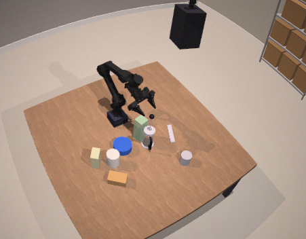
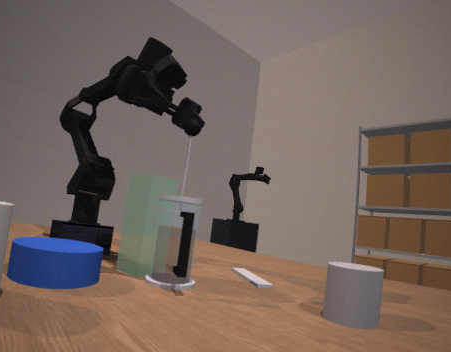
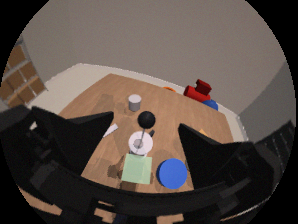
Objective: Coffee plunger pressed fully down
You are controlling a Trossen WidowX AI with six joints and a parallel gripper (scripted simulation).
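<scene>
Right now my gripper tip is 30 mm short of the coffee press and 150 mm above it. Also, from my gripper tip: pale green block 50 mm behind, 20 mm to the right, 190 mm below; then yellow block 70 mm ahead, 360 mm to the right, 220 mm below; then blue disc 160 mm to the right, 260 mm below.
</scene>
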